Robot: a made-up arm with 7 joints.
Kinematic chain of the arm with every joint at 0, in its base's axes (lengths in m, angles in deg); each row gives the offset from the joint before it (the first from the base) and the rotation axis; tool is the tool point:
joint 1: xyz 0 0 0.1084 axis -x
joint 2: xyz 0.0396 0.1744 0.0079 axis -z
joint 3: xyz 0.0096 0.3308 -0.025 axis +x
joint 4: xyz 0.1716 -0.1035 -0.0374 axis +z
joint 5: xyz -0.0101 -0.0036 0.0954 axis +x
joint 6: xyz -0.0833 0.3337 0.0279 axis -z
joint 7: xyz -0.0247 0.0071 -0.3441 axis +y
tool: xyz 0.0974 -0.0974 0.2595
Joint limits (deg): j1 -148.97..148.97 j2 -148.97..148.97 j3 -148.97..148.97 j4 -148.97..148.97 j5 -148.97..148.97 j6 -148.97..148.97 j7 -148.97..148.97
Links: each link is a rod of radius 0.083 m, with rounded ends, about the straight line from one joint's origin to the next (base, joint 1, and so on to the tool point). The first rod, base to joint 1, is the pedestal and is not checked.
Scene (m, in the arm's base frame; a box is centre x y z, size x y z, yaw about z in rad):
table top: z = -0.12
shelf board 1: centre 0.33 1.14 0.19 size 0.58 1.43 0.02 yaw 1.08
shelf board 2: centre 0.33 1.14 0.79 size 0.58 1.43 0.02 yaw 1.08
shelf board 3: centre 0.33 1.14 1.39 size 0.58 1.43 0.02 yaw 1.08
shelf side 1: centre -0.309 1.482 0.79 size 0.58 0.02 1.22 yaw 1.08
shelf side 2: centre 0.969 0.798 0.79 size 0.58 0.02 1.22 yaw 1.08
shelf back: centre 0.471 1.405 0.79 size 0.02 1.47 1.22 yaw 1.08
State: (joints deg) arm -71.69 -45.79 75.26 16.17 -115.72 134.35 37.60
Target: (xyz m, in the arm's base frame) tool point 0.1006 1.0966 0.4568
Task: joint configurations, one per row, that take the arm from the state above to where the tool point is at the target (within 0.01 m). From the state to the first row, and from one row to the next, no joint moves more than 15 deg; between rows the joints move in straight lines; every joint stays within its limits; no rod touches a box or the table.
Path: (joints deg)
1: -65.30 -39.42 86.53 24.74 -113.34 138.00 51.38
2: -58.92 -33.05 97.81 33.31 -110.95 141.66 65.16
3: -52.53 -26.68 109.08 41.88 -108.57 145.32 78.94
4: -46.14 -20.32 120.36 50.45 -106.19 148.97 92.72

